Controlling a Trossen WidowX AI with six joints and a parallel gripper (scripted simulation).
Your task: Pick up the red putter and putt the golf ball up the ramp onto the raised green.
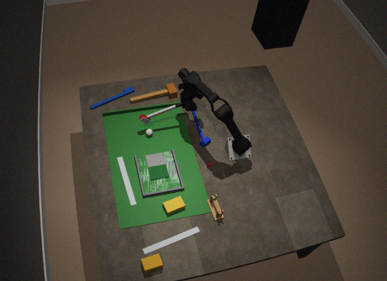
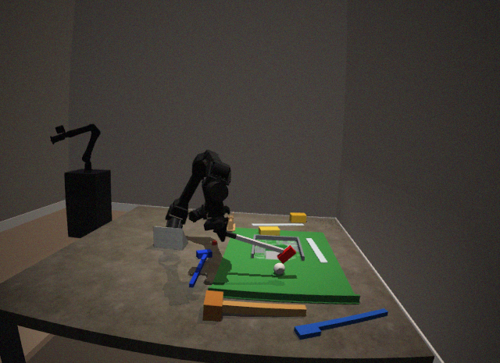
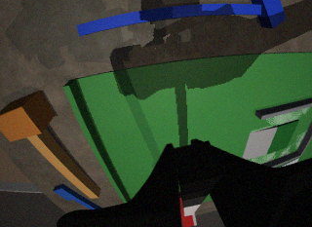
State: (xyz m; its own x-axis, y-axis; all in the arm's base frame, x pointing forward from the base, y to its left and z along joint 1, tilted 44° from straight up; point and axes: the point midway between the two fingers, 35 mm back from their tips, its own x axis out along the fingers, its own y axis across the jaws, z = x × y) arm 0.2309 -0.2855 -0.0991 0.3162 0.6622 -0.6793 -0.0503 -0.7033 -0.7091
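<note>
Now: the red putter 110 mm ahead of my gripper tip and 10 mm below it. Also, from my gripper tip: small red cube (60 mm behind, 330 mm to the left, 130 mm below); then white golf ball (210 mm ahead, 50 mm to the left, 120 mm below); then wooden stand (10 mm behind, 590 mm to the left, 100 mm below).
</note>
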